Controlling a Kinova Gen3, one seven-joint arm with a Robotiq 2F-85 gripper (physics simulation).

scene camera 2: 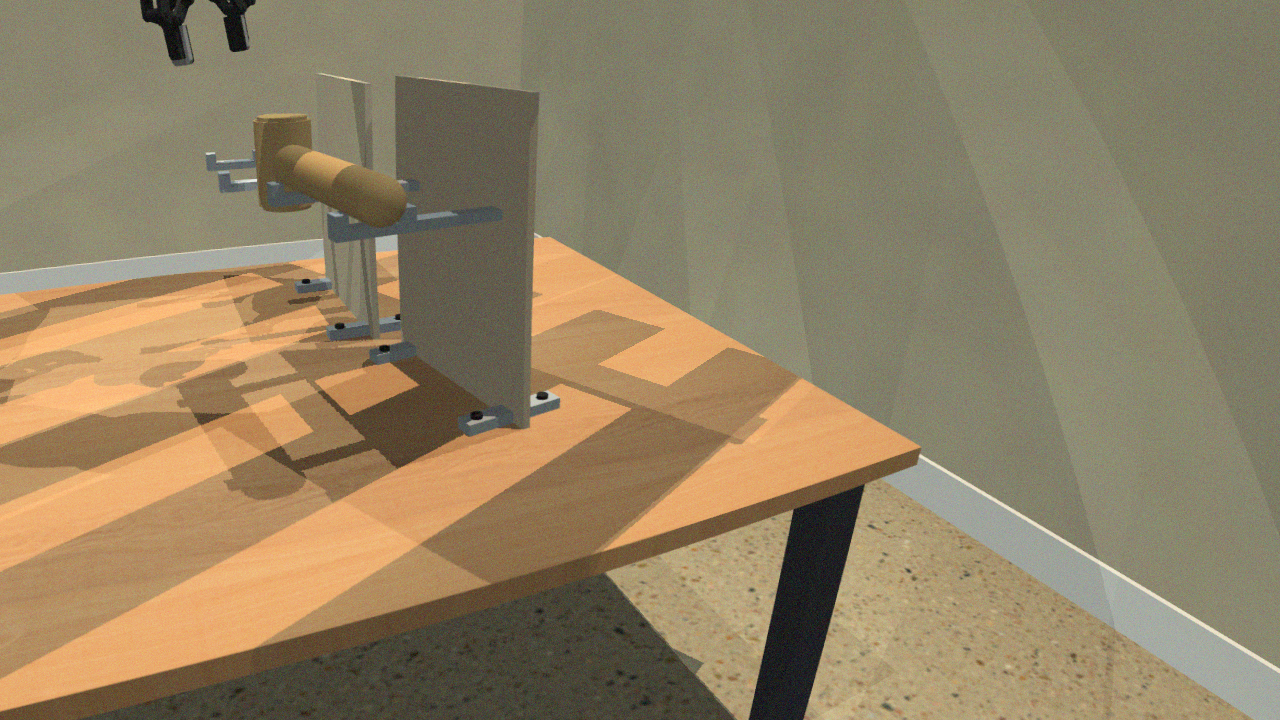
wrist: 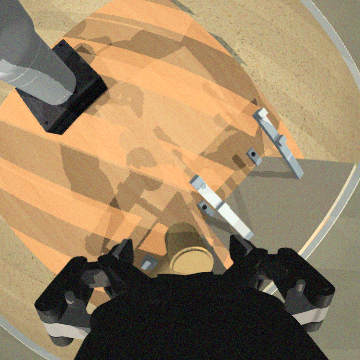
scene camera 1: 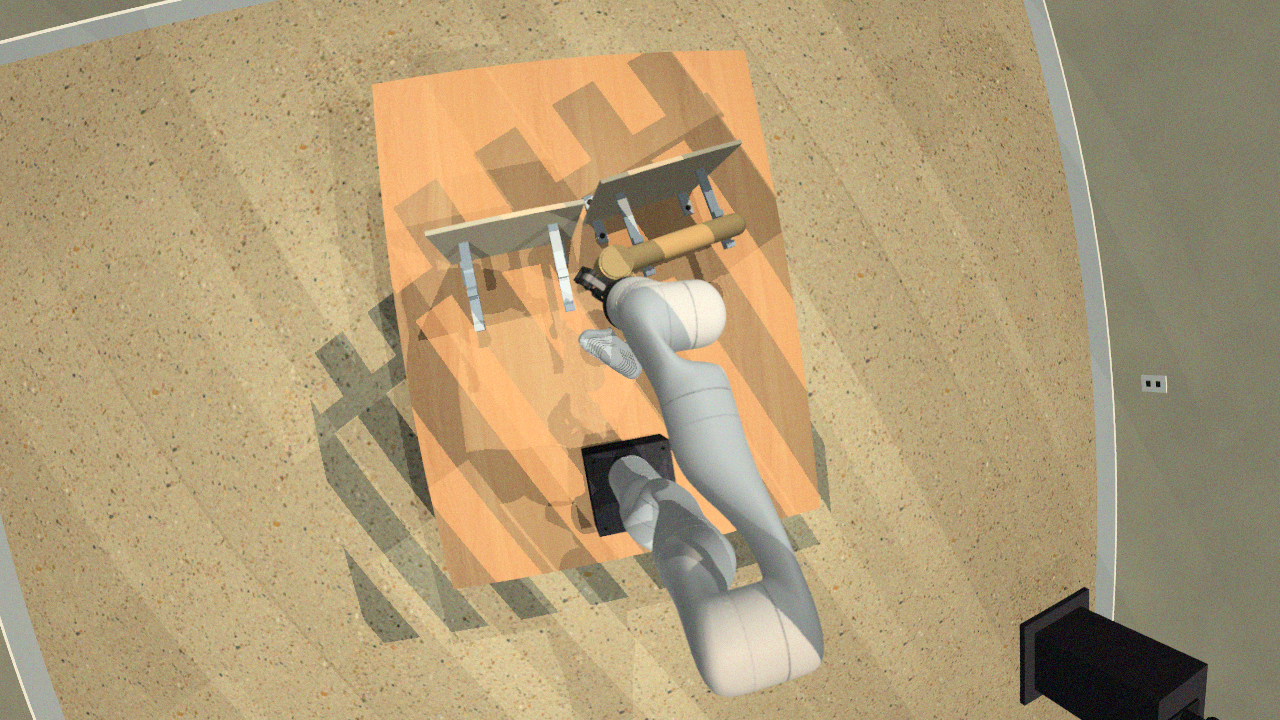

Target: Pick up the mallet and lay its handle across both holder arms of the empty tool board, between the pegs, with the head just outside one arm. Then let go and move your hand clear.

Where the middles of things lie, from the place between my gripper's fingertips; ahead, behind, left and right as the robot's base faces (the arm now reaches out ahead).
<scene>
Now: hand 80 mm short of the wooden mallet (scene camera 2: pixel 283 142), 140 mm to the left of it and 110 mm above it.
</scene>
